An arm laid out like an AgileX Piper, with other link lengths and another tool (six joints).
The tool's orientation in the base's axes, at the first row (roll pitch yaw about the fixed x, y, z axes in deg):
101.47 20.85 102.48
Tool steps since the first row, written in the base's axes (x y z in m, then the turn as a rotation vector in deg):
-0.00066 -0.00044 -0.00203 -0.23 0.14 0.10
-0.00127 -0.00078 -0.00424 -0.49 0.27 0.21
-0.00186 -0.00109 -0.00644 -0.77 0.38 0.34
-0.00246 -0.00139 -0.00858 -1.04 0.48 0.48
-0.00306 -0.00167 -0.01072 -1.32 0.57 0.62
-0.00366 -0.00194 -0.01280 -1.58 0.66 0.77
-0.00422 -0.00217 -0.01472 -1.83 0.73 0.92
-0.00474 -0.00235 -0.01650 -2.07 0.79 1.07
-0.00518 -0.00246 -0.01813 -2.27 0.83 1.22
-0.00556 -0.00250 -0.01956 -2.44 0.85 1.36
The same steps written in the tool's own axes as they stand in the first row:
0.00045 -0.00211 -0.00033 0.14 0.12 -0.22
0.00105 -0.00433 -0.00056 0.27 0.24 -0.48
0.00167 -0.00654 -0.00077 0.38 0.37 -0.76
0.00228 -0.00868 -0.00100 0.48 0.50 -1.03
0.00291 -0.01082 -0.00122 0.57 0.63 -1.32
0.00352 -0.01290 -0.00146 0.65 0.77 -1.58
0.00411 -0.01481 -0.00168 0.71 0.91 -1.85
0.00469 -0.01658 -0.00188 0.76 1.04 -2.10
0.00525 -0.01816 -0.00202 0.78 1.17 -2.32
0.00580 -0.01953 -0.00213 0.78 1.28 -2.50

